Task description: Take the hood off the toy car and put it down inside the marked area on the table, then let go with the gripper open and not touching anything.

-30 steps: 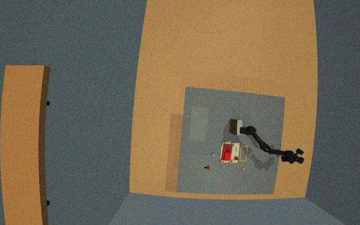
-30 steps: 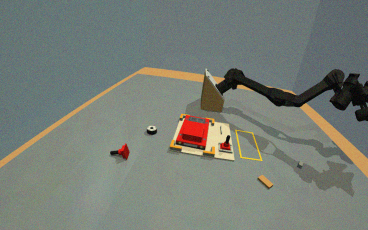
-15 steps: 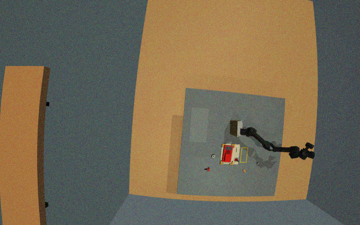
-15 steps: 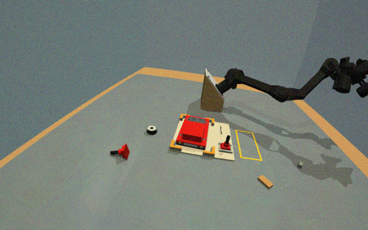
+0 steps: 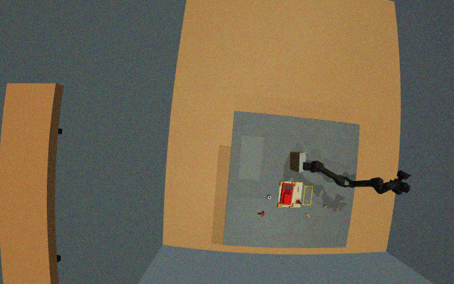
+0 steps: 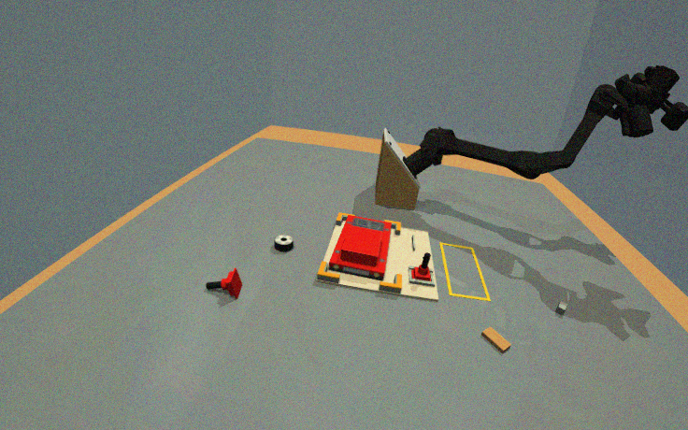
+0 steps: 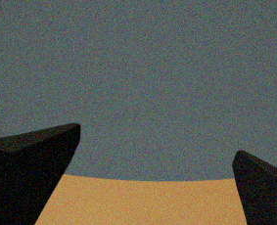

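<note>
The hood lies 360 mm ahead of my gripper tip, 760 mm to the right of it and 400 mm below it. Round my gripper tip: wooden block 510 mm ahead, 500 mm to the right, 430 mm below; then wheel 370 mm ahead, 920 mm to the right, 430 mm below.
</note>
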